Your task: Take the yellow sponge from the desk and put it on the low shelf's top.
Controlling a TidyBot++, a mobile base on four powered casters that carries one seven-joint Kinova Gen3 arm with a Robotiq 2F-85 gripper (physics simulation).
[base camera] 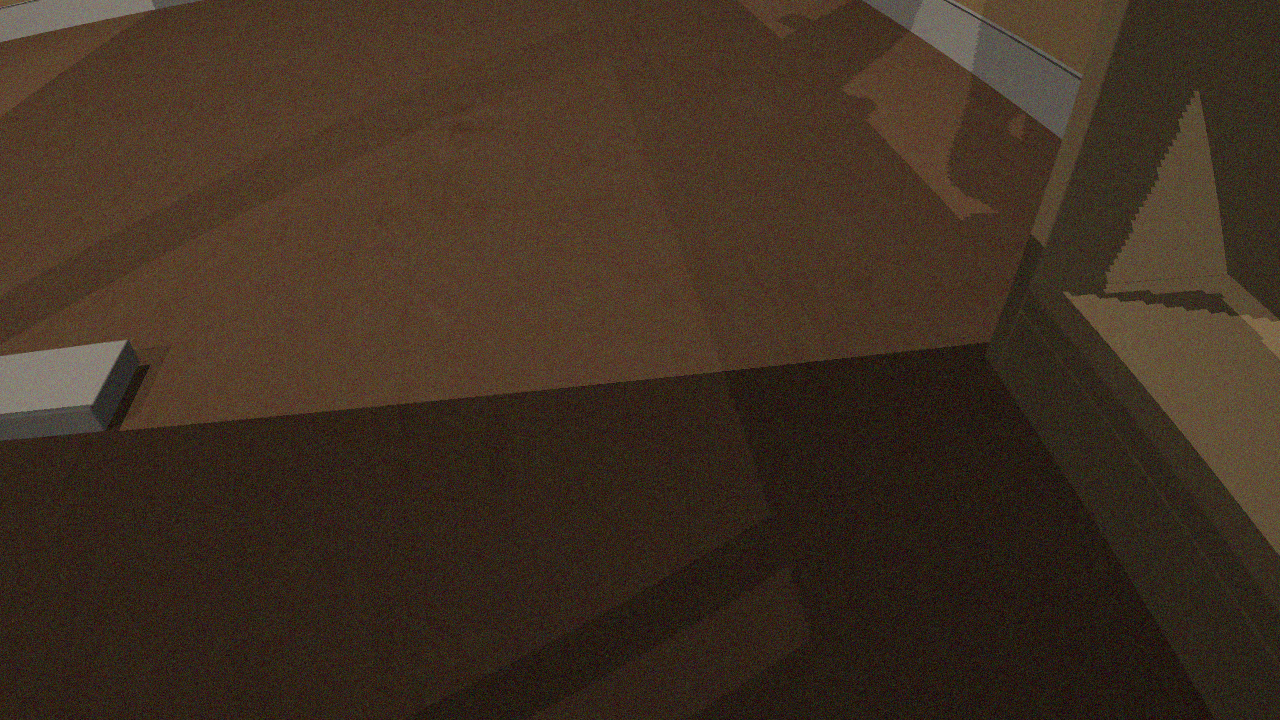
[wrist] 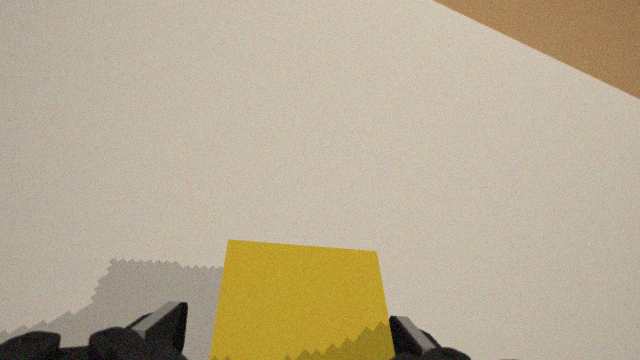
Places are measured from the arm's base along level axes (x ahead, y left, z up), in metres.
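Pixels of known places: gripper, fingertip midpoint: [wrist: 288, 332].
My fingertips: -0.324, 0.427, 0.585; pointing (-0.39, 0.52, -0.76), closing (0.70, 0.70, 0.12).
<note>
Behind a point stands the place of what it marks, as x, y, z.
The yellow sponge [wrist: 300, 290] {-0.330, 0.435, 0.603} lies on the pale desk top [wrist: 320, 125] {-0.447, 0.572, 0.554}, at the bottom of the wrist view. Its near end is cut off by the frame's edge. My gripper [wrist: 288, 332] {-0.324, 0.427, 0.585} is open, with one finger on each side of the sponge. The right fingertip appears right beside the sponge's right edge, and a wider gap shows between the left fingertip and its left edge. How high the fingertips are over the desk is hard to tell. The low shelf cannot be made out for certain in either view.
In the base view, a light grey block [base camera: 58, 380] lies on the brown floor [base camera: 465, 250] {0.650, 0.120, -0.396} at the left. A brownish furniture side [base camera: 1118, 429] {0.352, -0.306, -0.333} stands close at the right. A pale skirting strip [base camera: 993, 67] {1.109, -0.598, -0.367} runs along the wall. An orange-brown area [wrist: 575, 35] {-0.656, 2.995, 0.154} lies beyond the desk's edge.
</note>
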